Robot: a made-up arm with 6 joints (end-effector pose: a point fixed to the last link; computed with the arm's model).
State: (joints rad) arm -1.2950 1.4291 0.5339 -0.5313 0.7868 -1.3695
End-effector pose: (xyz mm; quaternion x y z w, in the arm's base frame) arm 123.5 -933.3 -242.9 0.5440 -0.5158 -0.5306 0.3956
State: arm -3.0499 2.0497 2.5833 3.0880 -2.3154 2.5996
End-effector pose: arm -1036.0 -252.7 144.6 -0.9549 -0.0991 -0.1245 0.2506
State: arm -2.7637 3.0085 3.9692 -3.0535 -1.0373 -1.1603
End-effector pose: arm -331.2 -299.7 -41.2 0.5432 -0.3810 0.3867 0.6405
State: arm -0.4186 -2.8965 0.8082 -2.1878 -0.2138 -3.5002
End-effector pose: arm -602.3 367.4 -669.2 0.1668 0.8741 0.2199 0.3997
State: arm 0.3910 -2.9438 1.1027 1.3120 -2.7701 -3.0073
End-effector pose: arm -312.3 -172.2 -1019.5 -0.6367 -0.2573 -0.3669 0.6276
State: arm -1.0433 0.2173 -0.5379 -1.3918 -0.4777 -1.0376
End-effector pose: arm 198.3 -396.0 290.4 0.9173 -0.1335 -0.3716 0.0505
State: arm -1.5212 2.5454 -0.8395 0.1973 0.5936 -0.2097
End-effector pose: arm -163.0 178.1 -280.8 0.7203 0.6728 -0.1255 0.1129
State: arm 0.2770 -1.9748 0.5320 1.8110 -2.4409 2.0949
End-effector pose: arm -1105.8 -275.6 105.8 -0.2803 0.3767 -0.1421 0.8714
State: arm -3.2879 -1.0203 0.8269 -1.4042 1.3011 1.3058
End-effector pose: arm 555.7 -55.6 1073.0 0.7466 0.4422 0.3510 0.3521
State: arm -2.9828 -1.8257 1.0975 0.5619 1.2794 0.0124
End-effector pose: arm 1157.8 320.0 27.8 0.8396 -0.1195 -0.4692 0.2462
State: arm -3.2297 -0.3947 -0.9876 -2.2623 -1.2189 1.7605
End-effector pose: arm -155.1 -86.8 338.8 -0.0167 -0.3455 -0.8493 0.3987
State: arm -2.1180 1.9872 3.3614 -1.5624 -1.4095 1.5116
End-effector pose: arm -447.5 -731.9 407.6 -0.6002 0.1168 -0.2743 0.7422
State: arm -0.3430 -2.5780 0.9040 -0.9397 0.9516 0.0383
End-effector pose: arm -895.1 221.3 -465.0 -0.0214 0.7345 -0.5031 0.4549
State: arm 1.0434 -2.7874 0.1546 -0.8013 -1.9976 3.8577
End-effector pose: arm -284.1 -704.8 -236.1 0.5330 0.3993 0.6995 0.2592
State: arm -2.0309 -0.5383 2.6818 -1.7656 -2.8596 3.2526
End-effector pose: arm 428.5 796.1 819.7 0.3676 -0.4558 -0.6192 0.5231
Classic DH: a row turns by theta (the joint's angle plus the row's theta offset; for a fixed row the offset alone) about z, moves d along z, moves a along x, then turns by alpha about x. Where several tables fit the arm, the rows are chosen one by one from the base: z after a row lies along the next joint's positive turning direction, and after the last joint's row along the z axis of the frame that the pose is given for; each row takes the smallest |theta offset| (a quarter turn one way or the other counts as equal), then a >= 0, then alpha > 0; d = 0 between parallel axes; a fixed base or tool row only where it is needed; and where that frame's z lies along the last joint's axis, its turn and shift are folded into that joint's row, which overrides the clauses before.
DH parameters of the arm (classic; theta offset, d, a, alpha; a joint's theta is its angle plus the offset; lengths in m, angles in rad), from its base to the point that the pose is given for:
joint 1: 0 0.152 0 -1.5708
joint 2: -1.5708 0 0.65 3.1416
joint 3: 0 0 0 -1.5708
joint 4: 0 -0.56 0 1.5708
joint 5: 0 0.157 0 -1.5708
joint 6: 1.5708 0 0 1.5708
tool (fixed): -1.5708 0 0 0

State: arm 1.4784 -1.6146 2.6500 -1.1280 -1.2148 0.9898
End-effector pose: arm -27.1 -1021.6 -319.8 -0.2339 0.9265 0.2948 0.0013
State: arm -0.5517 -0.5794 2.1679 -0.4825 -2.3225 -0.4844
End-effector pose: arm -792.5 324.4 978.3 -0.0095 -0.1699 -0.0893 0.9814
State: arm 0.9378 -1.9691 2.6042 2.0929 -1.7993 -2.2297
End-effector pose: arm -383.7 -390.7 -673.6 -0.4952 -0.0469 -0.0768 0.8641
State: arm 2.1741 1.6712 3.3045 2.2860 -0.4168 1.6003
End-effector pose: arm -364.7 347.9 638.4 -0.6144 -0.3248 -0.4211 0.5829
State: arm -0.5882 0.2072 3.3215 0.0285 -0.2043 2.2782
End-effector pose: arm -441.7 105.9 798.9 0.2166 0.3551 0.8834 0.2159
